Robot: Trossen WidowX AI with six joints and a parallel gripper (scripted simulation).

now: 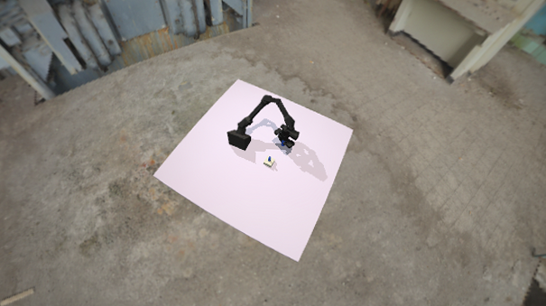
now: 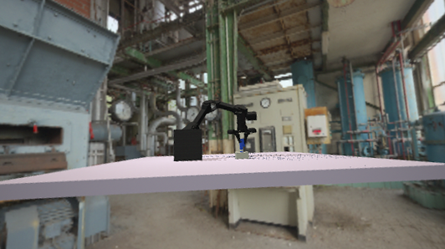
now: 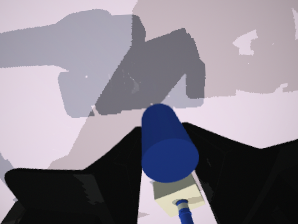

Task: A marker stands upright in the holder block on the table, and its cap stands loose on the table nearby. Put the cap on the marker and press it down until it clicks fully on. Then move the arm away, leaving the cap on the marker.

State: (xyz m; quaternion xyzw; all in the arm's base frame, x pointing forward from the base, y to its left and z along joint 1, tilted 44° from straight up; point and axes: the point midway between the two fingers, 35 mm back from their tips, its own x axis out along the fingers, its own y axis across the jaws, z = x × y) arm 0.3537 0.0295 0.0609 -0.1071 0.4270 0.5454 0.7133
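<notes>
Now: the holder block 5 cm behind my gripper tip, 16 cm to the right of it and 6 cm below it. Round my gripper tip: blue cap: 1 cm above.
</notes>
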